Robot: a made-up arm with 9 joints. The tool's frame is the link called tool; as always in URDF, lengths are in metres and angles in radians. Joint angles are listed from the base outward.
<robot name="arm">
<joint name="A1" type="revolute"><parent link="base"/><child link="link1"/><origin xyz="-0.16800 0.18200 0.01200" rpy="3.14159 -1.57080 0.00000"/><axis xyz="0 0 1"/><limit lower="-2.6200" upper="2.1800"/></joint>
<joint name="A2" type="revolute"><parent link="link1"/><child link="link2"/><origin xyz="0.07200 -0.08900 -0.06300" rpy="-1.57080 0.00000 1.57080"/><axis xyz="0 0 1"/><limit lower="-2.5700" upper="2.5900"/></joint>
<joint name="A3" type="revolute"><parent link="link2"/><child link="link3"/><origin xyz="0.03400 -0.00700 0.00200" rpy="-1.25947 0.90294 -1.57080"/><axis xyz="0 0 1"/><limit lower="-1.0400" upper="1.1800"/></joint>
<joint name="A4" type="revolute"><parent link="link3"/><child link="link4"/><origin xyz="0.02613 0.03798 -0.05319" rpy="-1.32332 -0.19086 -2.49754"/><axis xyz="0 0 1"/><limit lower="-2.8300" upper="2.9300"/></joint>
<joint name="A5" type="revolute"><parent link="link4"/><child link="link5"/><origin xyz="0.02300 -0.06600 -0.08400" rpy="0.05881 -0.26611 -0.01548"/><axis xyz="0 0 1"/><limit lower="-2.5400" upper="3.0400"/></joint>
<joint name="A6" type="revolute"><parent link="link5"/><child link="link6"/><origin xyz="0.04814 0.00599 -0.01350" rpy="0.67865 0.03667 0.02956"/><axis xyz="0 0 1"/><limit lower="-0.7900" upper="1.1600"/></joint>
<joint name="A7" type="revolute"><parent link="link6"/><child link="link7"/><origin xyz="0.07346 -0.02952 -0.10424" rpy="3.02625 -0.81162 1.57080"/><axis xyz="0 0 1"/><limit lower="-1.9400" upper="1.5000"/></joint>
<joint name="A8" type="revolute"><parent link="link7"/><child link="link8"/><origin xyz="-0.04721 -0.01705 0.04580" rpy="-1.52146 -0.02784 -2.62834"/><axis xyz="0 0 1"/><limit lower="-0.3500" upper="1.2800"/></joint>
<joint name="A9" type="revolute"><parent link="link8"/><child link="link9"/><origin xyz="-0.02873 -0.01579 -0.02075" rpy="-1.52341 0.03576 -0.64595"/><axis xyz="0 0 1"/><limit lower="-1.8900" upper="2.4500"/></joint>
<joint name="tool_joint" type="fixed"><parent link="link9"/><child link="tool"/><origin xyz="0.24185 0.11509 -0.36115" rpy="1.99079 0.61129 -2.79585"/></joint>
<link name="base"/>
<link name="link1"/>
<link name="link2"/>
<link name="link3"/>
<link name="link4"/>
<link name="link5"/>
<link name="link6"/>
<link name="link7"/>
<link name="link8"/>
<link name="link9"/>
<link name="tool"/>
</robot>
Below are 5 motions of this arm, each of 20 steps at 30 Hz.
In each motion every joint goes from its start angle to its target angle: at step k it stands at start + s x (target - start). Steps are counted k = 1, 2, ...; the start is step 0. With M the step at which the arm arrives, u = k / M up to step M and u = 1 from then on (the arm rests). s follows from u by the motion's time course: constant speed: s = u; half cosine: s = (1 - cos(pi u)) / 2; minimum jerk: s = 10 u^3 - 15 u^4 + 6 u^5.
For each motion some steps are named. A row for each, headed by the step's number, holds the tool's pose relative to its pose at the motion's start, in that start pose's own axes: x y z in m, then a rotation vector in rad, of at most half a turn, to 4 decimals.
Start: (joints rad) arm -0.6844 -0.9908 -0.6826 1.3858 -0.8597 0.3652 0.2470 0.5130 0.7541
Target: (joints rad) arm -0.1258 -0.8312 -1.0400 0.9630 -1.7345 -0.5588 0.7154 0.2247 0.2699
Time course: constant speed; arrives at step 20
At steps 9, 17, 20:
9: -0.3001 0.1646 0.0181 -0.3956 -0.9748 0.1342
17: -0.4690 0.3531 -0.0245 -0.9658 -1.6086 0.5976
20: -0.5163 0.4346 -0.0477 -1.2174 -1.7439 0.8612

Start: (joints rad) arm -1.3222 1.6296 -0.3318 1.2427 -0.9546 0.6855 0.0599 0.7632 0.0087
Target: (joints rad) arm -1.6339 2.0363 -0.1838 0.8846 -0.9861 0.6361 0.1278 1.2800 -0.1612
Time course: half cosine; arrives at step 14
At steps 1, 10, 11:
1: -0.0025 0.0024 0.0031 -0.0034 0.0001 -0.0063
10: -0.0992 0.1956 0.1773 -0.2474 -0.0531 -0.2994
11: -0.1024 0.2164 0.1902 -0.2719 -0.0633 -0.3161

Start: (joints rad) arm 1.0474 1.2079 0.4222 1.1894 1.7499 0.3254 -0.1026 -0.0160 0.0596
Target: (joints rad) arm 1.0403 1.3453 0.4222 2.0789 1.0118 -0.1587 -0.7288 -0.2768 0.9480
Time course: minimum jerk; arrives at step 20
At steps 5, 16, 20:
5: 0.0158 0.0336 0.0392 -0.0913 0.1231 -0.0242
16: 0.2798 0.3476 0.1485 -0.8466 1.0773 -0.1583
20: 0.2994 0.3679 0.1407 -0.9005 1.1374 -0.1631

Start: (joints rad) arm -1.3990 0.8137 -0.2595 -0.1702 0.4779 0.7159 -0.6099 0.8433 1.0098
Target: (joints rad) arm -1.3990 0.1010 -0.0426 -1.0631 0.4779 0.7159 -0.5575 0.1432 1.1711
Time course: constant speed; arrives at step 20
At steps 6, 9, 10, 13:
6: -0.0688 0.0338 -0.1226 0.1468 -0.0235 -0.0772
9: -0.1080 0.0638 -0.1684 0.2065 -0.0173 -0.1300
10: -0.1215 0.0753 -0.1809 0.2242 -0.0122 -0.1491
13: -0.1622 0.1131 -0.2093 0.2702 0.0128 -0.2095

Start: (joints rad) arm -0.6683 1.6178 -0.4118 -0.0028 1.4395 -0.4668 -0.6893 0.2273 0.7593
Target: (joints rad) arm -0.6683 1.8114 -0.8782 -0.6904 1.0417 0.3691 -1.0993 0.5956 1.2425
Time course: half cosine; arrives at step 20
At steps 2, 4, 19, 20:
2: 0.0013 0.0032 0.0114 -0.0217 0.0143 -0.0084
4: 0.0044 0.0139 0.0437 -0.0838 0.0556 -0.0361
19: 0.0089 0.2068 0.2757 -0.5513 0.5969 -0.6909
20: 0.0090 0.2077 0.2761 -0.5518 0.6010 -0.6961

